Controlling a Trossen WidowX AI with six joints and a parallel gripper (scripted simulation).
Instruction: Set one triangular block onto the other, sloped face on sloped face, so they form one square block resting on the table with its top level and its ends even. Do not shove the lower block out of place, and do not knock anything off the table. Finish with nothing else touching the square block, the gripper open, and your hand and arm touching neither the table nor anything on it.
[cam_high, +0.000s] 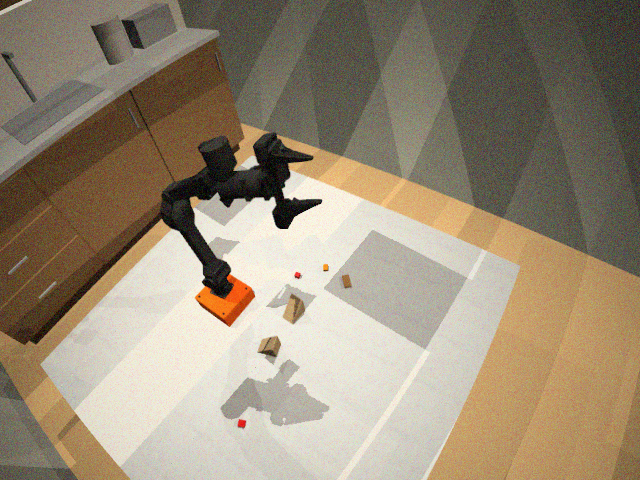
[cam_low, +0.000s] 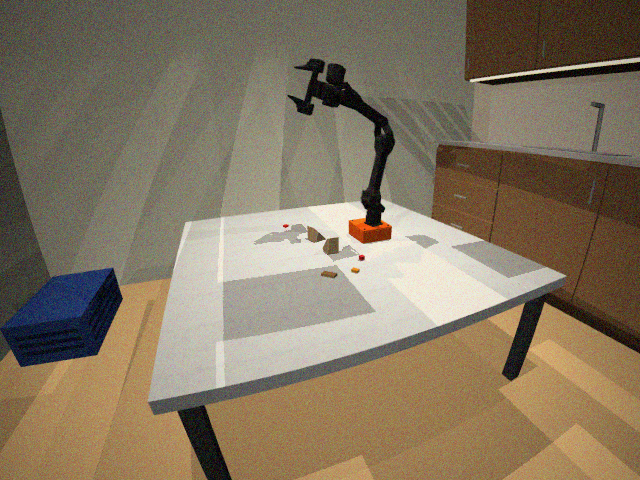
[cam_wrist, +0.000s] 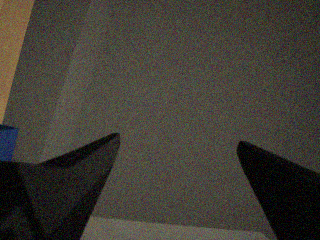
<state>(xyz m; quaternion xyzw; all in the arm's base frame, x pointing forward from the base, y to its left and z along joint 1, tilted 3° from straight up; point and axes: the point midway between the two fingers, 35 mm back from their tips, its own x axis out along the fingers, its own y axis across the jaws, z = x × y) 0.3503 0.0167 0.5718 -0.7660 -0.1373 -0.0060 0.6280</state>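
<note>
Right now my gripper tip is 610 mm above the triangular block, 160 mm to the left of it and 150 mm past it. Round my gripper tip: flat tan piece 620 mm below, 160 mm to the left, 30 mm behind; orange cube 620 mm below, 190 mm to the left, 120 mm behind.
</note>
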